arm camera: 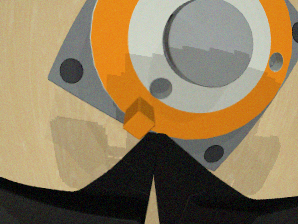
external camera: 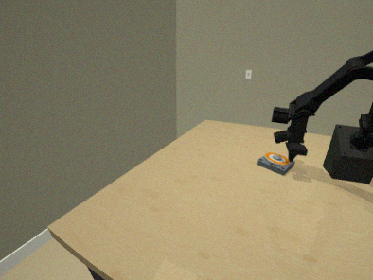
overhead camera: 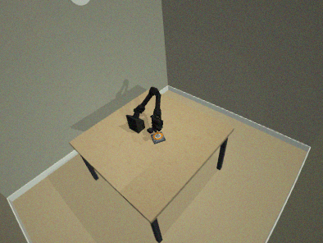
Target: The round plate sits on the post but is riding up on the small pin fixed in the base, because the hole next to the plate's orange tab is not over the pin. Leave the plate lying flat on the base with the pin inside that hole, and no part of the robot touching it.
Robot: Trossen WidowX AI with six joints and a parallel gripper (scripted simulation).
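The grey square base lies 50 mm ahead of my gripper tip, 20 mm below it and 10 mm to the right of it.
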